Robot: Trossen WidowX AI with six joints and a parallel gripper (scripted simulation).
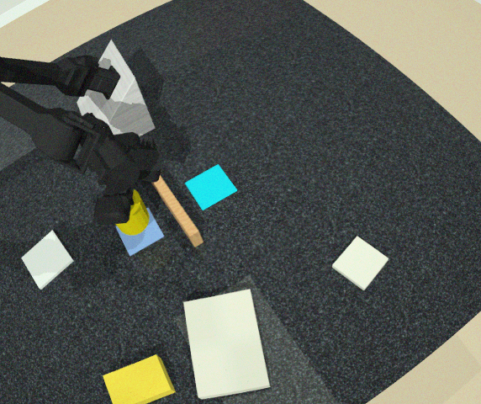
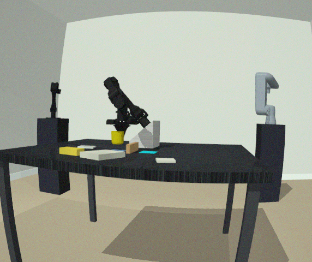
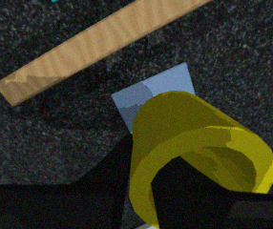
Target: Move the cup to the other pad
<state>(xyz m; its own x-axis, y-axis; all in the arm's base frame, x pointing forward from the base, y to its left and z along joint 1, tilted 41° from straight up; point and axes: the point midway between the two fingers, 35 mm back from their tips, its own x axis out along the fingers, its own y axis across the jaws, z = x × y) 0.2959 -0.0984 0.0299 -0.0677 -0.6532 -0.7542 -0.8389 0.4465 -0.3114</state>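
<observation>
The cyan pad lies 15 cm to the left of my gripper tip, 8 cm below it and 2 cm ahead of it. From my gripper tip the other things lie so: wooden bar (7 cm to the left, 6 cm below, 2 cm ahead); light blue pad (8 cm below, 2 cm to the right, 2 cm ahead); cup (2 cm to the right, 2 cm ahead).
</observation>
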